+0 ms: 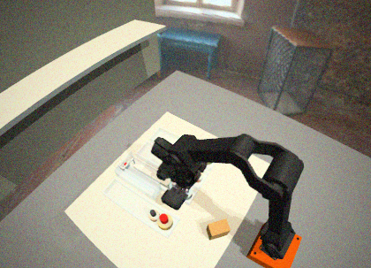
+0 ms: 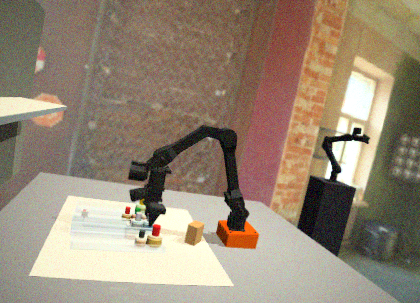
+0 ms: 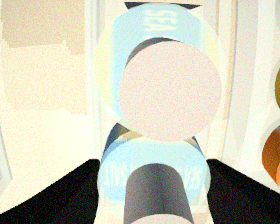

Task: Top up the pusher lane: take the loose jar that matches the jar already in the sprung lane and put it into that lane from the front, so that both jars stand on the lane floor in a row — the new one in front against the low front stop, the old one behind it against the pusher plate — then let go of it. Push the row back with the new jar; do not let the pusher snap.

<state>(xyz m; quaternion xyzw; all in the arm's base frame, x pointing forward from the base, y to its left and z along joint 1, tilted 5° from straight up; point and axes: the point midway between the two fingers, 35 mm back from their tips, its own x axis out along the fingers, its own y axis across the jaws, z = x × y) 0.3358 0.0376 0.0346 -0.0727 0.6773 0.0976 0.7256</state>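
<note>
My gripper tip is 170 mm past the cardboard box and 30 mm to the right of it. Also, from my gripper tip: clear sprung lane: 140 mm ahead, 60 mm to the left, 10 mm below; red mark: 210 mm ahead, 90 mm to the left, 40 mm above.
</note>
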